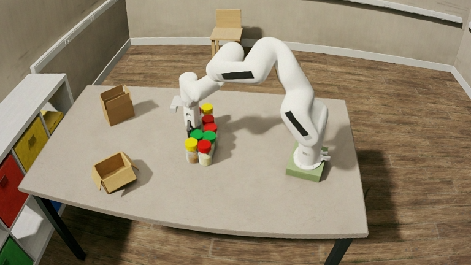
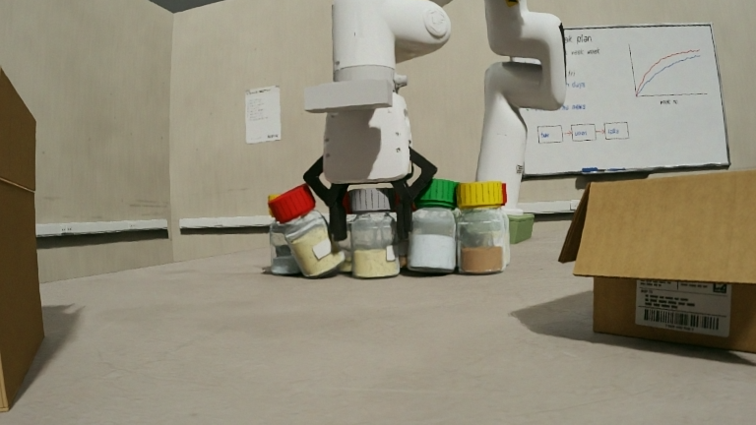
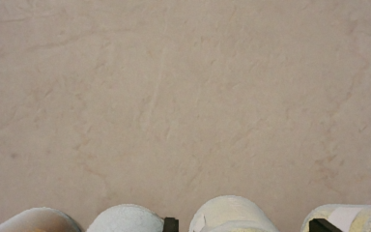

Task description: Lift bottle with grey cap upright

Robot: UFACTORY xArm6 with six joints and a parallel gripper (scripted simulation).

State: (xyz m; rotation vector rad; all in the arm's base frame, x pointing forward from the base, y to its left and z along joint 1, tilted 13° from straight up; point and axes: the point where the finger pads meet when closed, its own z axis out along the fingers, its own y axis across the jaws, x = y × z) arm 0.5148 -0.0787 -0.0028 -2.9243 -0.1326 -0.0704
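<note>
Right now the grey-capped bottle is 10 mm below my hand and 10 mm behind it. Also, from my hand: red-capped bottle: 60 mm behind, 40 mm to the right, 10 mm below.
</note>
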